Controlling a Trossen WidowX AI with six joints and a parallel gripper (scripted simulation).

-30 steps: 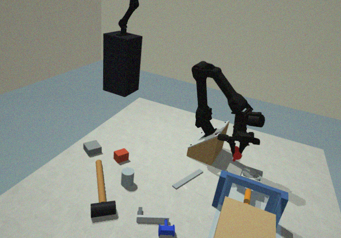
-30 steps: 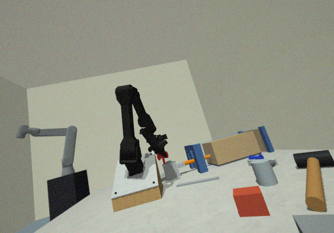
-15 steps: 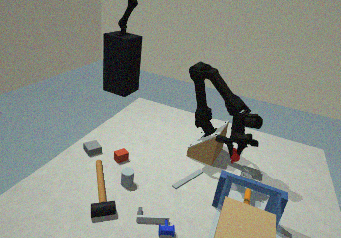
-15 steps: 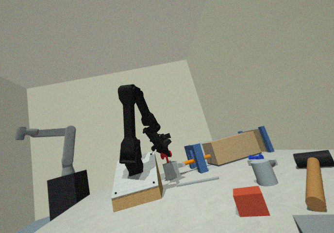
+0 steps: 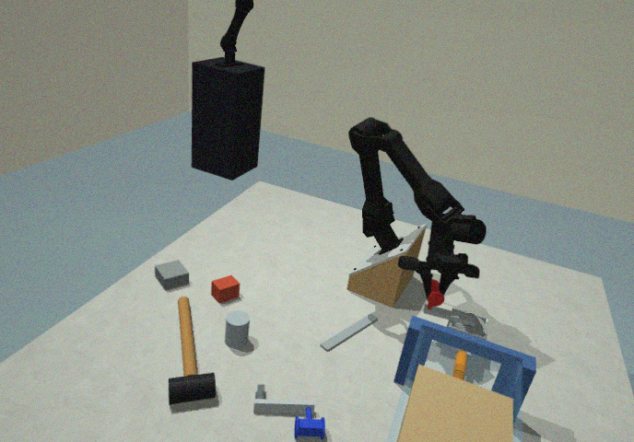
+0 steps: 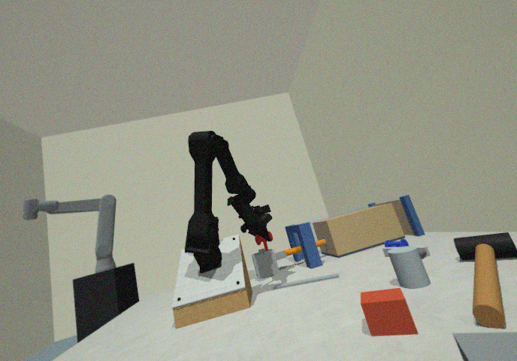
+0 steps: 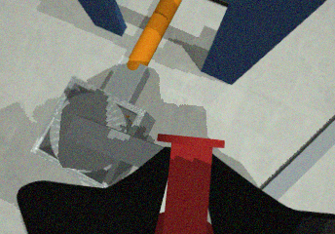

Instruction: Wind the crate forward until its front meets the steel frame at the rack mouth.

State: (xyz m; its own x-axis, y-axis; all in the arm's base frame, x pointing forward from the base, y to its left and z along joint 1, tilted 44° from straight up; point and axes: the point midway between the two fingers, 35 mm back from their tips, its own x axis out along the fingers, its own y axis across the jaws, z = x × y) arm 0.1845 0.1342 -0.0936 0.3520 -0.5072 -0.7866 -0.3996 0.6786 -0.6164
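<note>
Right now my gripper tip is 3 cm to the right of the red-knobbed crank handle, 3 cm above it and 2 cm past it. Also, from my gripper tip: blue steel frame: 13 cm ahead, 10 cm to the left, 3 cm below; red knob: 1 cm to the right, 1 cm behind; winch: 10 cm below, 8 cm to the left, 5 cm behind.
</note>
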